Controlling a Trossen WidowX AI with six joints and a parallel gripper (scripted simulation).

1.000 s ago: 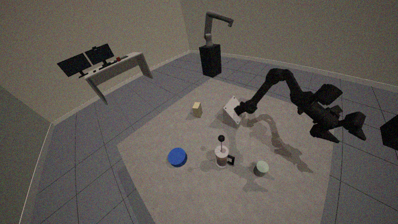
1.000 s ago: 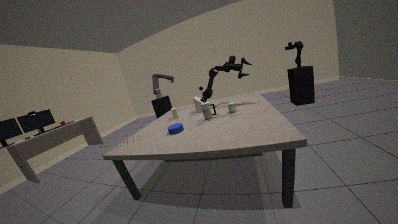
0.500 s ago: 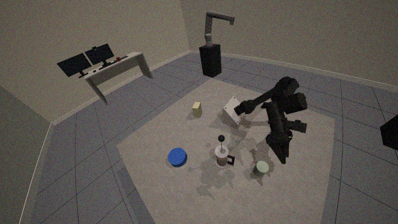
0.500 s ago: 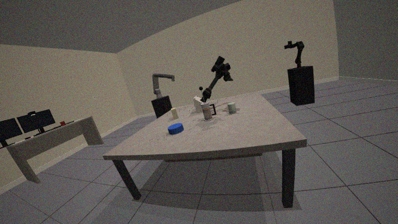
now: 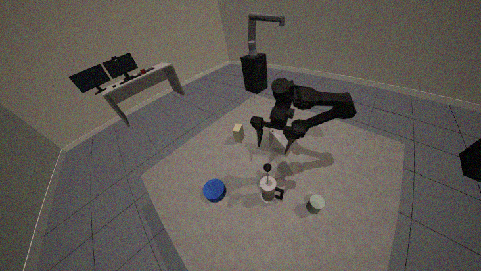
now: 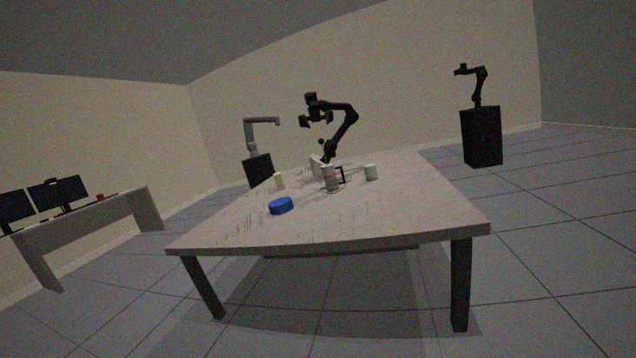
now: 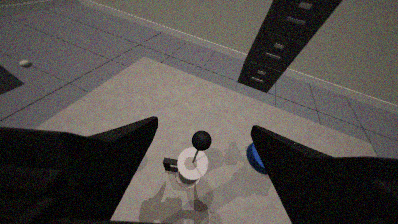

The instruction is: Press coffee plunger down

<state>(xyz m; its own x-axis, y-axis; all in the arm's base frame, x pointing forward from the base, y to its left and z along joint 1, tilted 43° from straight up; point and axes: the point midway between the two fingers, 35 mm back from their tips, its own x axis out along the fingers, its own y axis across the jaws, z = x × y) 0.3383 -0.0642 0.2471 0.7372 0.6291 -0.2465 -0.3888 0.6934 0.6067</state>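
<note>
My gripper tip is now 2 cm short of the coffee press, 2 cm to the right of it and 21 cm above it.
</note>
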